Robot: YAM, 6 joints.
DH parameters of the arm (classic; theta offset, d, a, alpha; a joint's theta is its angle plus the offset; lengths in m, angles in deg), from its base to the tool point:
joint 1: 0 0.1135 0.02 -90
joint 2: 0 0 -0.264 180
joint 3: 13.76 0 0.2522 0
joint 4: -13.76 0 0.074 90
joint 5: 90 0 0 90
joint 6: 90 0.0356 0 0
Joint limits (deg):
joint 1: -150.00..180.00
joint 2: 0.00..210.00
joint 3: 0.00..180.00
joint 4: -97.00..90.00
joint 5: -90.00..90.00
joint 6: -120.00..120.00
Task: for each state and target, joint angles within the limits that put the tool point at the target. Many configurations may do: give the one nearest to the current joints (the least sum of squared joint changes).
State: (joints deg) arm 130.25 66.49 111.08 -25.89 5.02 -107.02
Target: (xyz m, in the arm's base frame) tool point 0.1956 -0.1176 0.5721
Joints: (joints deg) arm 147.69 27.09 118.68 -30.99 8.34 -107.02
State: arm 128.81 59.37 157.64 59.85 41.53 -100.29
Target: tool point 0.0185 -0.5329 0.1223
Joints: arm 89.55 17.67 180.00 78.41 39.61 -100.29
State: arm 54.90 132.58 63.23 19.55 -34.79 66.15
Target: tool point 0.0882 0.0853 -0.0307
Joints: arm 35.19 128.98 17.46 4.35 -32.04 66.15
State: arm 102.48 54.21 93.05 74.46 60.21 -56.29
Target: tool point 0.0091 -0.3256 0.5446
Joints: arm 86.46 32.77 117.28 71.31 55.06 -56.29
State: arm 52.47 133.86 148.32 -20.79 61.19 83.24
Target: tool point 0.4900 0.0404 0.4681
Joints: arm 8.33 131.72 153.96 -16.44 60.61 83.24
